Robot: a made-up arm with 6 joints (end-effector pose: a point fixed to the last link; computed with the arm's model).
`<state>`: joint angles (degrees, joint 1 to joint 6).
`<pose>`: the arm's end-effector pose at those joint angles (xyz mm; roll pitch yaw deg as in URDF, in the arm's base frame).
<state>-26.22 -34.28 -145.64 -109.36 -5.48 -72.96</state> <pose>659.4 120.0 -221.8 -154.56 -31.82 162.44</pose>
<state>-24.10 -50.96 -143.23 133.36 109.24 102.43</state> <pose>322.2 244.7 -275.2 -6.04 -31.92 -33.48</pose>
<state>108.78 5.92 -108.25 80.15 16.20 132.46</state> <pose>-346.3 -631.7 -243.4 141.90 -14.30 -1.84</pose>
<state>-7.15 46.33 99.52 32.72 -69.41 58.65</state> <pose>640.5 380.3 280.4 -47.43 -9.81 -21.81</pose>
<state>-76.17 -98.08 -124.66 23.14 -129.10 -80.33</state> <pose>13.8 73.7 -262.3 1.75 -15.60 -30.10</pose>
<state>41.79 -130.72 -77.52 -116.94 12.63 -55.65</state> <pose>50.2 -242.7 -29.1 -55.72 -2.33 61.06</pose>
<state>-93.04 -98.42 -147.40 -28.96 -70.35 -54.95</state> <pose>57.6 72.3 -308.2 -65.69 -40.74 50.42</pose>
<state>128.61 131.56 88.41 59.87 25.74 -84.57</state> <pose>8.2 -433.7 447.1 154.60 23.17 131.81</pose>
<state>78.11 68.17 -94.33 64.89 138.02 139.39</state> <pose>210.7 -561.9 307.3 4.55 -32.69 160.68</pose>
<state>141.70 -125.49 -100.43 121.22 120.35 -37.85</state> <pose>22.5 63.3 -128.7 42.84 8.32 -177.44</pose>
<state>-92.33 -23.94 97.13 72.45 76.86 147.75</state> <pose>-88.9 505.1 -348.2 90.74 -78.04 26.45</pose>
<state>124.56 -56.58 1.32 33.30 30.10 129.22</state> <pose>110.4 -302.2 -236.4 173.73 34.21 -156.62</pose>
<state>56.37 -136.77 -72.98 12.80 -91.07 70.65</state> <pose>-86.9 -179.7 -21.3 91.19 -53.48 -29.65</pose>
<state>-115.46 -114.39 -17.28 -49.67 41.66 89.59</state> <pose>-309.8 193.7 -70.0 145.66 33.84 -51.40</pose>
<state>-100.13 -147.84 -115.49 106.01 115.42 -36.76</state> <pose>49.9 -108.3 60.5 29.75 45.53 55.21</pose>
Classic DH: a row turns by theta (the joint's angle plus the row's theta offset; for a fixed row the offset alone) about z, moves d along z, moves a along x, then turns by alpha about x. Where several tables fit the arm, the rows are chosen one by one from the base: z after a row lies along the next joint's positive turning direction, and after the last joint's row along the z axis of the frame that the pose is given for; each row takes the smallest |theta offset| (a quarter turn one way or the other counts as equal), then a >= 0, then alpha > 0; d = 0 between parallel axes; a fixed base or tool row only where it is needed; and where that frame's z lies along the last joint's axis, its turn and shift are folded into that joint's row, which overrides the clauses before.
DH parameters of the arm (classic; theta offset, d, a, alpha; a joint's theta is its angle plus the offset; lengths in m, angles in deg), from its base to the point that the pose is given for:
base (fixed): 0 0 0 180
joint 1: 0 -0.064 0.337 -90
joint 2: 0 -0.057 0.304 90
joint 3: -90 0.121 0.049 90
joint 4: 0 0.137 0.045 -90
joint 5: 0 0.064 0.066 90
joint 6: 0 0.092 -0.058 90
tool (fixed): -90 0.062 0 0

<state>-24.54 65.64 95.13 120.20 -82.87 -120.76</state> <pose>311.7 419.0 300.4 118.77 54.76 16.67</pose>
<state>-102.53 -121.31 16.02 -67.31 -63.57 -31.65</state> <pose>-187.1 59.4 14.7 119.62 61.20 128.26</pose>
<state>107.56 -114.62 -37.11 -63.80 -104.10 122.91</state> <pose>-86.3 -93.9 96.9 9.69 -2.81 -96.33</pose>
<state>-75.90 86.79 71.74 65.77 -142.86 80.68</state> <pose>-90.5 410.9 332.6 -107.99 2.59 132.57</pose>
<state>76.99 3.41 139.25 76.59 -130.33 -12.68</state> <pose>244.4 -683.5 -16.3 80.39 44.77 -53.01</pose>
